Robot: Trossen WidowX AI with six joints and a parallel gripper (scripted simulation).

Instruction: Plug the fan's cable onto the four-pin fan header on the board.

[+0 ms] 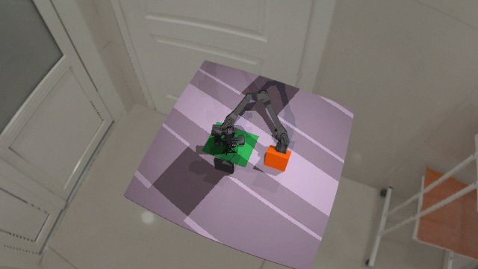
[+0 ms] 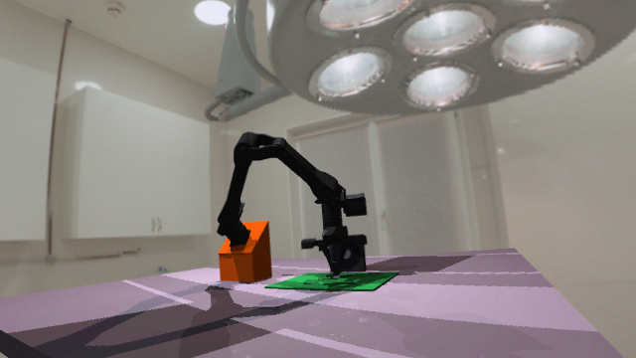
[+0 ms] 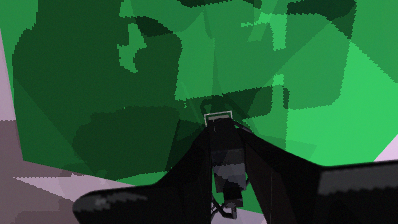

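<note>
Now: gripper tip 1 cm to the right of the fan plug and 1 cm below it. The rest, counted from my gripper tip: black fan: 1 cm behind, 15 cm to the left, 4 cm above; then green board: 1 cm ahead, 3 cm to the right, 3 cm below; then white four-pin header: 1 cm to the left, 2 cm below.
</note>
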